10 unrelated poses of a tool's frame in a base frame.
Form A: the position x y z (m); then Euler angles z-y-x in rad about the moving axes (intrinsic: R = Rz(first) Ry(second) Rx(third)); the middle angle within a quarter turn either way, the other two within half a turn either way.
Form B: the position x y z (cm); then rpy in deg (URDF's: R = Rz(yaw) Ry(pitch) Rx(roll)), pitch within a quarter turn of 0, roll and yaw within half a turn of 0. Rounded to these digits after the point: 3 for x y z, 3 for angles.
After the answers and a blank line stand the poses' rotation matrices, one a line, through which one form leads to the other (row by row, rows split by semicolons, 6 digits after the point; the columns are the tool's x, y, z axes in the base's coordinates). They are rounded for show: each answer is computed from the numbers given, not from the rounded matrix.
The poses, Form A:
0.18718, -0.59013, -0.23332, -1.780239, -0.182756, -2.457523
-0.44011, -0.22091, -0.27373, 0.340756, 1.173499, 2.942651
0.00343, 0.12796, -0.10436, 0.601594, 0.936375, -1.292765
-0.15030, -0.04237, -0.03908, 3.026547, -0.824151, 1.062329
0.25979, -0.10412, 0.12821, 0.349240, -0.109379, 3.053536
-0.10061, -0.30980, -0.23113, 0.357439, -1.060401, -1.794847
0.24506, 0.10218, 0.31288, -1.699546, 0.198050, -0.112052
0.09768, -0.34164, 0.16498, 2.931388, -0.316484, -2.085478
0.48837, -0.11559, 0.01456, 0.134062, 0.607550, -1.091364
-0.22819, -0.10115, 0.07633, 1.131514, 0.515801, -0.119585
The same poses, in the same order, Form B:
18.718, -59.013, -23.332, -140.806, -10.471, -102.000
-44.011, -22.091, -27.373, 168.601, 67.237, 19.524
0.343, 12.796, -10.436, -74.070, 53.650, 34.469
-15.030, -4.237, -3.908, 60.867, -47.220, 173.408
25.979, -10.412, 12.821, 174.955, -6.267, 20.010
-10.061, -30.980, -23.113, -102.837, -60.757, 20.480
24.506, 10.218, 31.288, -6.420, 11.347, -97.377
9.768, -34.164, 16.498, -119.489, -18.133, 167.956
48.837, -11.559, 1.456, -62.531, 34.810, 7.681
-22.819, -10.115, 7.633, -6.852, 29.553, 64.831

-0.204452 -0.781950 0.588857; -0.961857 0.048794 -0.269164; 0.181740 -0.621428 -0.762101
0.364680 0.499368 -0.785901; 0.129311 -0.863009 -0.488359; -0.922110 0.076469 -0.379296
0.488652 -0.793847 -0.361976; 0.335449 -0.212049 0.917883; -0.805415 -0.569950 0.162677
-0.674691 0.580995 0.455234; 0.077964 -0.557216 0.826699; 0.733971 0.593258 0.330652
0.934018 0.331838 0.132267; 0.340139 -0.939277 -0.045426; 0.109161 0.087417 -0.990173
0.457646 0.874708 -0.159520; 0.170922 0.089516 0.981210; 0.872551 -0.476312 -0.108540
-0.125884 0.988329 0.085788; -0.972337 -0.105770 -0.208262; -0.196758 -0.109632 0.974303
-0.929417 -0.162230 -0.331460; 0.198297 0.537950 -0.819322; 0.311227 -0.827219 -0.467810
0.813682 -0.563607 0.142368; 0.109742 0.389438 0.914492; -0.570858 -0.728481 0.378730
0.369959 -0.923619 0.100295; 0.787307 0.368997 0.493952; -0.493232 -0.103779 0.863685

